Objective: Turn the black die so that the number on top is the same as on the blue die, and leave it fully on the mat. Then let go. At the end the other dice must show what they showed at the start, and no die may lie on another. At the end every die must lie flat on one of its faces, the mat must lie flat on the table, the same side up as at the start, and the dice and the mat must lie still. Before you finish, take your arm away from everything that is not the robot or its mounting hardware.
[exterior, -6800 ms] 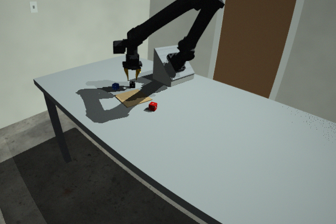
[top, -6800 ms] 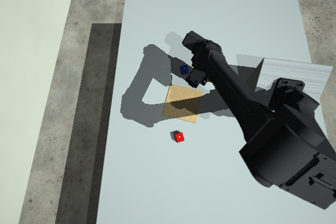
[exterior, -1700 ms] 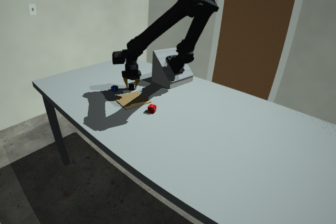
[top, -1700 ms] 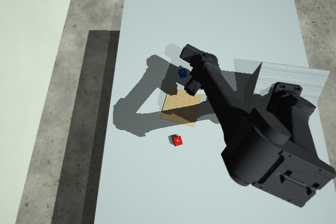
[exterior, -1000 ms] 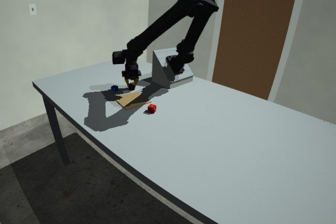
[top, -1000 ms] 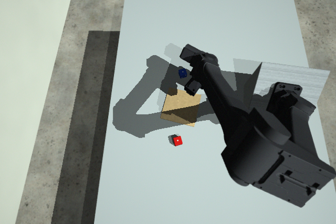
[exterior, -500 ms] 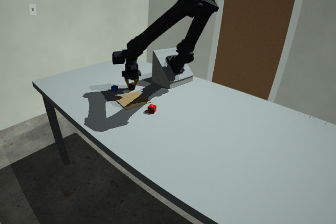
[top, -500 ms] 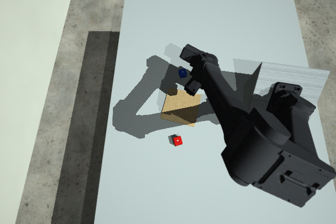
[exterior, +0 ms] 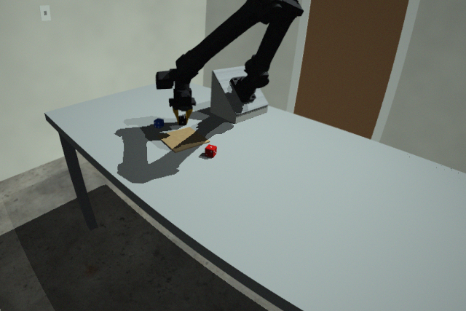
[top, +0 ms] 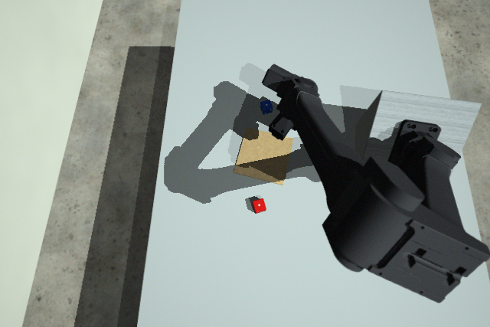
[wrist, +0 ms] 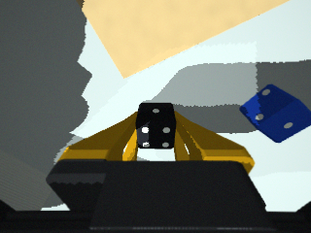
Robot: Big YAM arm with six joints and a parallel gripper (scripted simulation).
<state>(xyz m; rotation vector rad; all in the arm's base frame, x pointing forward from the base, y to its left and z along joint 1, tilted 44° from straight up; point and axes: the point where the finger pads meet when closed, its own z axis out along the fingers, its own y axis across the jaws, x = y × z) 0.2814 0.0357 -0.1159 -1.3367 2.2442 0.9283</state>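
My hand is 11 cm to the right of the tan mat, 7 cm short of it and 1 cm above it. From my hand the other things lie so: red die: 25 cm to the left, 6 cm ahead; then blue die: 9 cm ahead, 4 cm to the right; then black die: right at my hand.
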